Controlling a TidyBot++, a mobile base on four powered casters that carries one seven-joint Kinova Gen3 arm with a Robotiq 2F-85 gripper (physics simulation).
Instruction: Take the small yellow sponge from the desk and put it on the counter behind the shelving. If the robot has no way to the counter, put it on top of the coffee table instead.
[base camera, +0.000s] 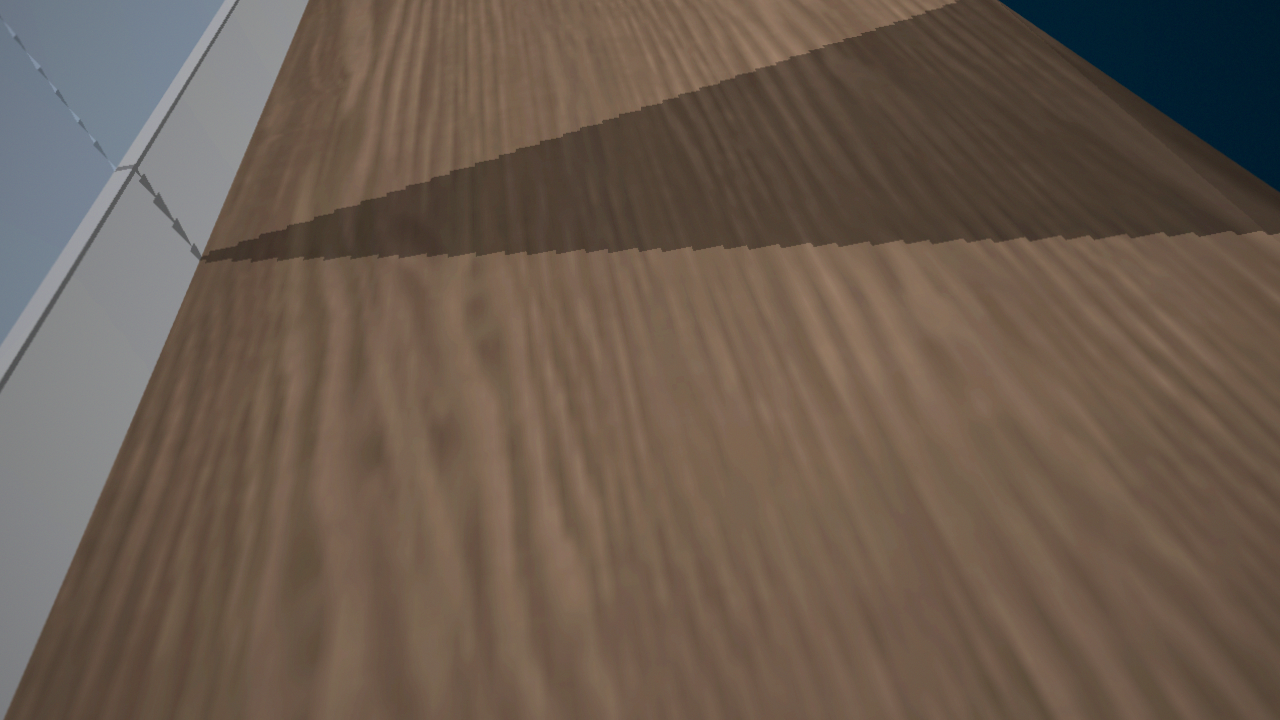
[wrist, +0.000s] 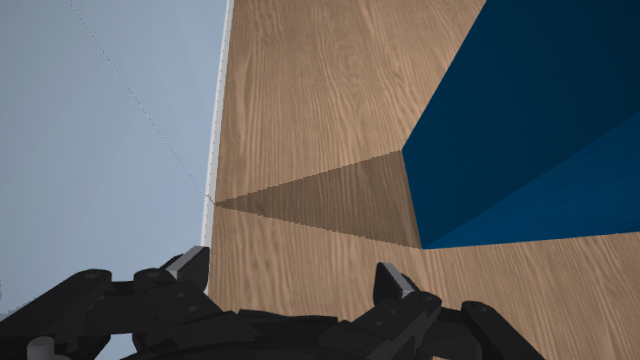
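Observation:
My gripper is open in the wrist view, with wood floor and the base of a wall showing past its fingers and nothing between them. The small yellow sponge, the desk, the shelving, the counter and the coffee table cannot be made out in either view.
A light blue wall with a white baseboard runs along the left. A large dark blue box-like block stands on the wood floor at the right. It casts a wedge-shaped shadow towards the wall.

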